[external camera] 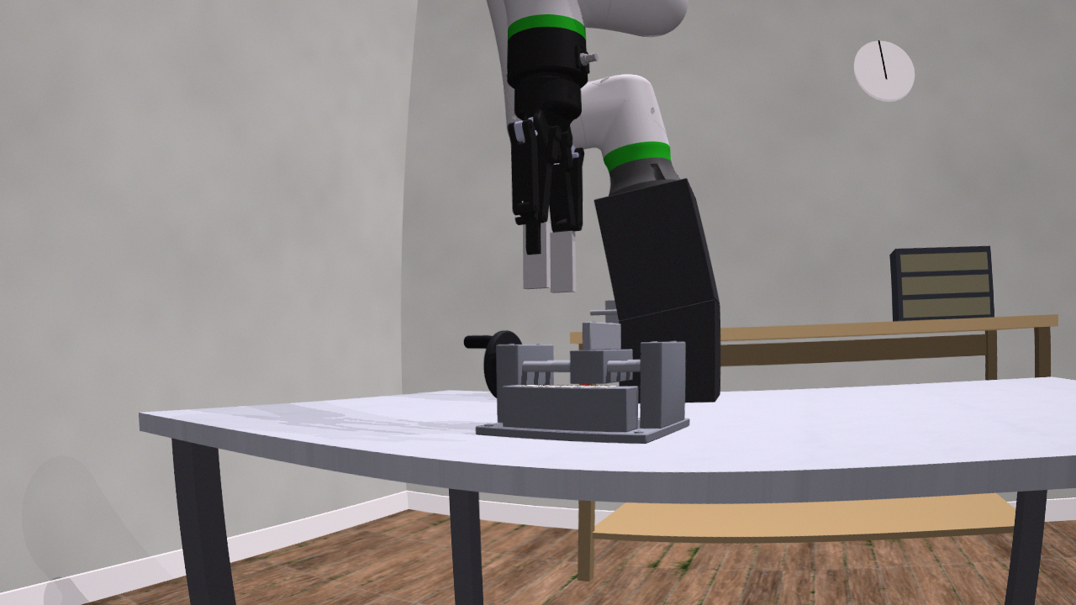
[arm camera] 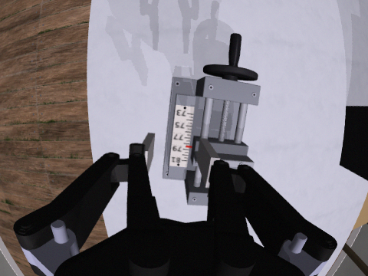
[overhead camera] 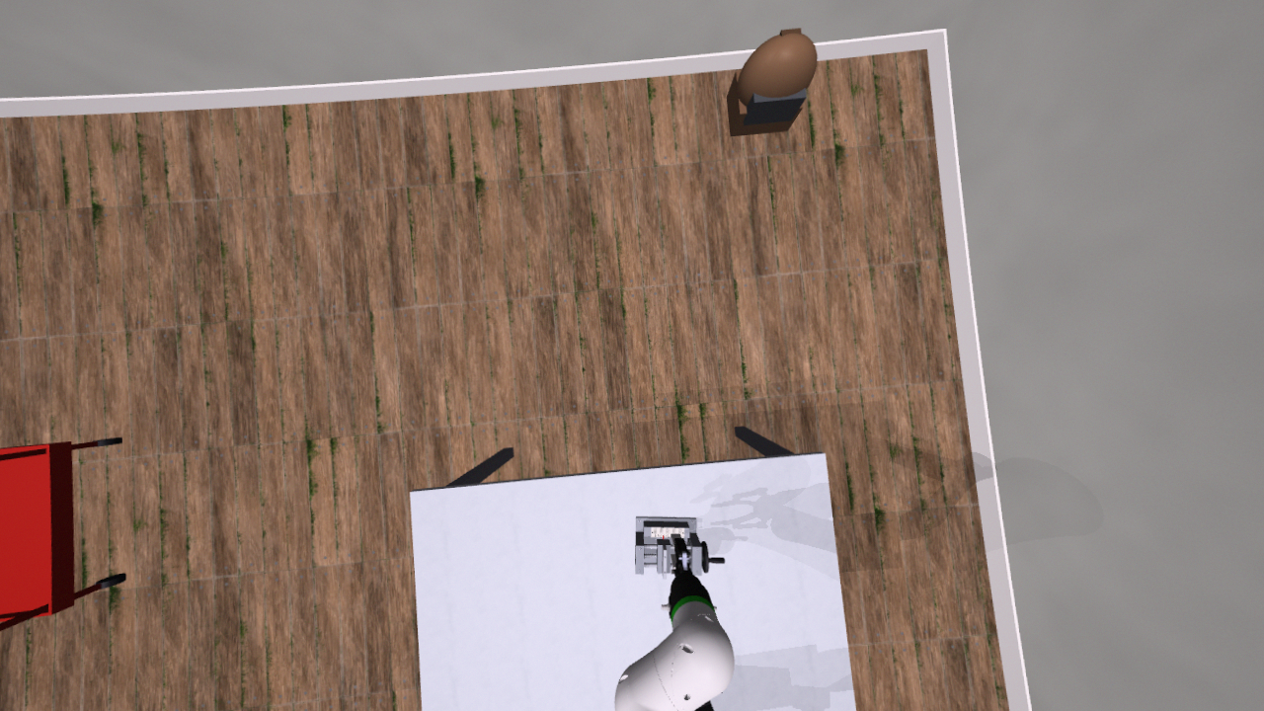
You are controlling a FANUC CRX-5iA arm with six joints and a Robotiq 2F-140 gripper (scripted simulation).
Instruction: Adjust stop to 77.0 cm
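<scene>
My hand is 60 mm past the crank handle, 140 mm to the left of it and 80 mm above it. Also, from my hand: handwheel 60 mm behind, 120 mm to the right, 90 mm below; stop carriage 60 mm behind, 20 mm to the left, 100 mm below.
</scene>
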